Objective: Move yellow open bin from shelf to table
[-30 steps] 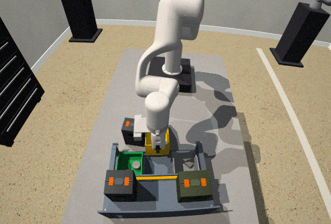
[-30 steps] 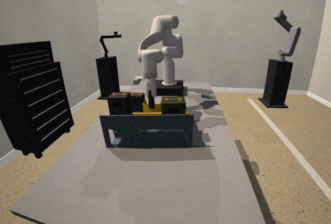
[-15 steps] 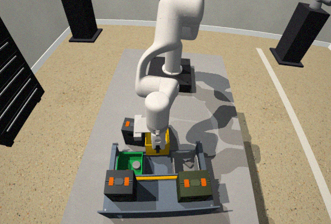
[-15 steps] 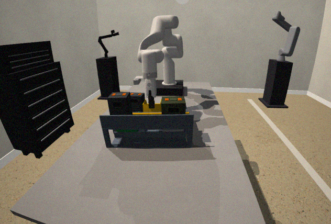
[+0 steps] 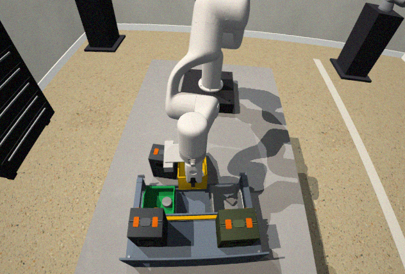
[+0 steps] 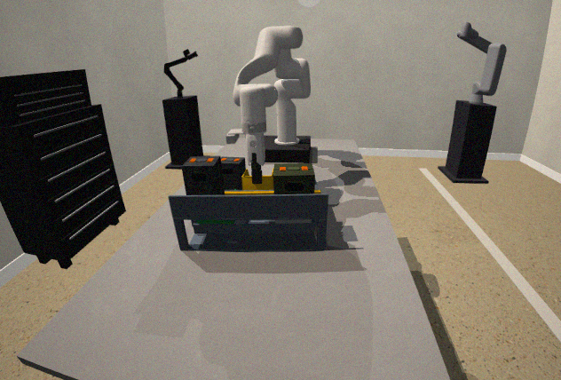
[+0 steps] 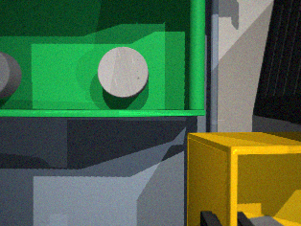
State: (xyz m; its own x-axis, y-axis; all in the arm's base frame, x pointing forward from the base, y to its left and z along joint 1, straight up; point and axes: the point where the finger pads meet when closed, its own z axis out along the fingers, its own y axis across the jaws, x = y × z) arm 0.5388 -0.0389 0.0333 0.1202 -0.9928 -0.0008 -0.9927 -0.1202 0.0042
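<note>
The yellow open bin lies 8 cm behind my hand, 1 cm to the right of it and 5 cm below it. From my hand the other things lie so: grey shelf (11 cm ahead, 1 cm to the left, 3 cm below); then yellow bar (14 cm ahead, 2 cm to the left, 1 cm above); then grey bin (7 cm ahead, 12 cm to the left, 6 cm below).
</note>
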